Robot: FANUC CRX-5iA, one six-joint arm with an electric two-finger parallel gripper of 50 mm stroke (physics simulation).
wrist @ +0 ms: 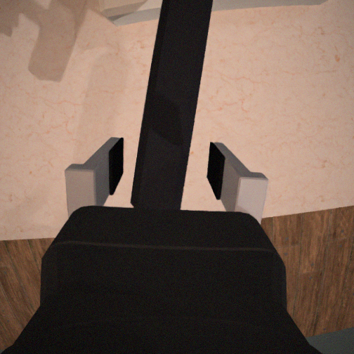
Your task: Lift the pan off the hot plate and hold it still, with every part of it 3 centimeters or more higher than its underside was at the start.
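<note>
The pan's handle point(175, 85), a long black bar, runs from the top edge of the wrist view down to the gripper body, tilted slightly in the picture. Its near end shows just above the dark gripper housing. My gripper point(165, 157) is open, with one finger on each side of the handle as seen from the wrist, and a gap shows on both sides. The height of the fingers relative to the handle is hard to tell. The pan's bowl does not show. A pale edge point(220, 13) at the top may be part of the hot plate.
The pale, veined table top point(280, 115) lies under the handle, and its front edge crosses the lower part of the view. Brown wooden floor point(315, 260) shows beyond that edge. Shadows fall on the table at the upper left.
</note>
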